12 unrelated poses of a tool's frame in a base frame.
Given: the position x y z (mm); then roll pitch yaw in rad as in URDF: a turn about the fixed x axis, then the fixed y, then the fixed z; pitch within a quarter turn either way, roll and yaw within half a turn.
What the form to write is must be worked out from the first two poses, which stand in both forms.
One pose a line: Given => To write
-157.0 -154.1 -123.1 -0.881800 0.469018 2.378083 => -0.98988 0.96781 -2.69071 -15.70 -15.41 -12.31
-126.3 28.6 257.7 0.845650 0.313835 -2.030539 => 1.16160 0.88815 2.94890 -12.63 2.86 25.77
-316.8 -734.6 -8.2 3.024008 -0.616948 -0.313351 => 2.97769 2.51498 -0.51477 -31.68 -73.46 -0.82
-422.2 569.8 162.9 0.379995 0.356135 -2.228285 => 0.78394 0.51479 -3.08142 -42.22 56.98 16.29
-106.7 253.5 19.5 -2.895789 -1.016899 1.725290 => -2.99222 2.10621 2.01214 -10.67 25.35 1.95
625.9 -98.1 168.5 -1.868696 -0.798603 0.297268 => -2.39189 1.77704 1.65156 62.59 -9.81 16.85
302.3 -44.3 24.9 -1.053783 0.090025 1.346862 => -1.46733 1.05608 2.86658 30.23 -4.43 2.49
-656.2 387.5 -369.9 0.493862 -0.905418 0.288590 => 2.78546 0.99609 -2.25286 -65.62 38.75 -36.99
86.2 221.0 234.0 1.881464 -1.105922 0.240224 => 2.69609 1.70827 -1.05109 8.62 22.10 23.40
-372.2 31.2 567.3 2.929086 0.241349 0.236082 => 0.70846 2.82140 -2.17119 -37.22 3.12 56.73
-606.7 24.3 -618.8 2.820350 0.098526 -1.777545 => 1.26741 2.80608 2.64743 -60.67 2.43 -61.88
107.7 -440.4 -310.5 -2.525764 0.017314 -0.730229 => -1.54083 2.52555 0.86503 10.77 -44.04 -31.05
